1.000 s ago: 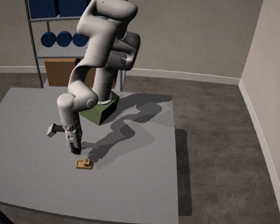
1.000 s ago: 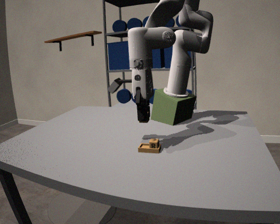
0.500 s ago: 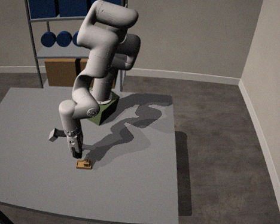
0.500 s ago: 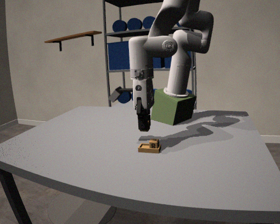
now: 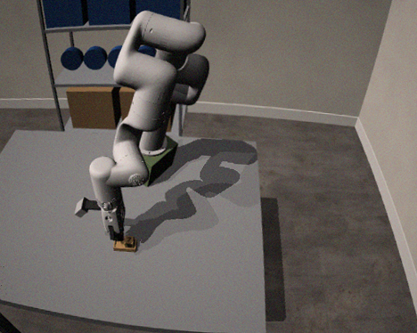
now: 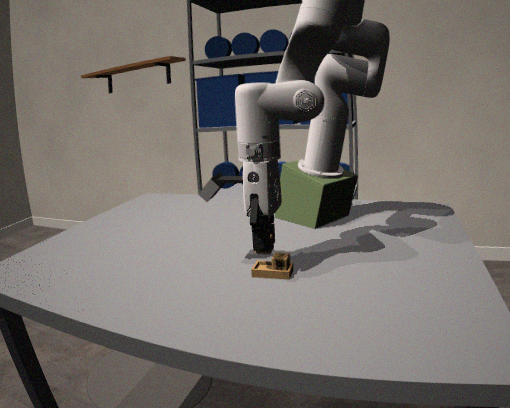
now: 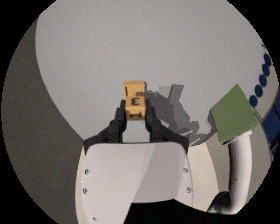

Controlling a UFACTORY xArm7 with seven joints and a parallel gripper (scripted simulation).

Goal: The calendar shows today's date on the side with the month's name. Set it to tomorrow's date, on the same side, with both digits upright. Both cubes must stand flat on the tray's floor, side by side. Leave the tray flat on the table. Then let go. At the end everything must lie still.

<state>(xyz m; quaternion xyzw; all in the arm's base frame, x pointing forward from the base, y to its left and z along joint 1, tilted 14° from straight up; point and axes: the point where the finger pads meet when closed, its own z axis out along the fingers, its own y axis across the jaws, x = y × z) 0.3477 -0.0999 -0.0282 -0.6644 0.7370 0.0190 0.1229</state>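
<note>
The cube lies 1 cm below my hand. From my hand the other things lie so: wooden calendar tray (7 cm below, 2 cm to the left).
</note>
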